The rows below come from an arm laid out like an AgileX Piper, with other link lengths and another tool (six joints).
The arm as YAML. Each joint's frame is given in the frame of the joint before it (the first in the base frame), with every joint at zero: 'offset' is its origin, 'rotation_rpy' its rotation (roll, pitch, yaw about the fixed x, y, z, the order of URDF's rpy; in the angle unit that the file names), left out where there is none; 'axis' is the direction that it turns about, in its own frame. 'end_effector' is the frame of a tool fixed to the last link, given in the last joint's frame.
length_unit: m
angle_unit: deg
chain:
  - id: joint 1
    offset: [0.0, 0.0, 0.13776]
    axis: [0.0, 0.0, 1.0]
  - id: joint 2
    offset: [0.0, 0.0, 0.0]
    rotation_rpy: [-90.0, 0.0, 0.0]
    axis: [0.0, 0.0, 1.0]
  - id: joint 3
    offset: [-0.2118, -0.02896, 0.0]
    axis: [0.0, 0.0, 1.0]
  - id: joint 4
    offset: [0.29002, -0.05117, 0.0]
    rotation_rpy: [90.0, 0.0, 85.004]
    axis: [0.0, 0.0, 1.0]
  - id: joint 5
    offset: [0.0, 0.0, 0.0]
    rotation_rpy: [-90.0, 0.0, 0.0]
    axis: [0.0, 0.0, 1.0]
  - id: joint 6
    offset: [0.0, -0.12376, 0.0]
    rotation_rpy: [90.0, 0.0, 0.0]
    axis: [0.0, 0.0, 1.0]
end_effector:
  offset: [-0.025, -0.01, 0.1]
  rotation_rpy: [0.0, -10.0, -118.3]
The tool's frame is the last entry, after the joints.
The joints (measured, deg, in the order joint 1, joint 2, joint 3, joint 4, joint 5, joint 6), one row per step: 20.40, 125.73, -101.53, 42.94, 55.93, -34.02; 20.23, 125.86, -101.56, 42.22, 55.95, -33.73; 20.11, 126.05, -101.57, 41.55, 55.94, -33.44; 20.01, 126.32, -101.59, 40.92, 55.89, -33.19; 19.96, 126.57, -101.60, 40.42, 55.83, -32.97; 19.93, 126.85, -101.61, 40.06, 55.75, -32.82; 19.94, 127.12, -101.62, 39.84, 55.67, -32.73; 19.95, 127.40, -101.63, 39.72, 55.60, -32.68; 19.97, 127.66, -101.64, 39.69, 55.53, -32.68; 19.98, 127.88, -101.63, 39.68, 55.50, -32.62; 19.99, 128.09, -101.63, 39.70, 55.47, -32.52; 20.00, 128.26, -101.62, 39.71, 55.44, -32.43; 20.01, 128.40, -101.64, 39.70, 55.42, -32.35; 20.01, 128.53, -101.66, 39.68, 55.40, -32.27
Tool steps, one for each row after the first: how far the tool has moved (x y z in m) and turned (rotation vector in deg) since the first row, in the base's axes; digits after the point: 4 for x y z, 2 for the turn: 0.0008, -0.0031, -0.0025, -0.64, 0.06, -0.14; 0.0014, -0.0057, -0.0056, -1.26, 0.18, -0.27; 0.0019, -0.0082, -0.0092, -1.88, 0.33, -0.38; 0.0021, -0.0100, -0.0124, -2.37, 0.48, -0.47; 0.0022, -0.0113, -0.0156, -2.76, 0.65, -0.54; 0.0021, -0.0119, -0.0183, -3.03, 0.82, -0.57; 0.0019, -0.0123, -0.0210, -3.22, 1.00, -0.59; 0.0017, -0.0124, -0.0234, -3.33, 1.17, -0.60; 0.0014, -0.0125, -0.0255, -3.41, 1.40, -0.65; 0.0011, -0.0126, -0.0274, -3.45, 1.64, -0.74; 0.0008, -0.0126, -0.0290, -3.50, 1.85, -0.81; 0.0007, -0.0127, -0.0302, -3.54, 1.99, -0.87; 0.0006, -0.0128, -0.0313, -3.58, 2.12, -0.94
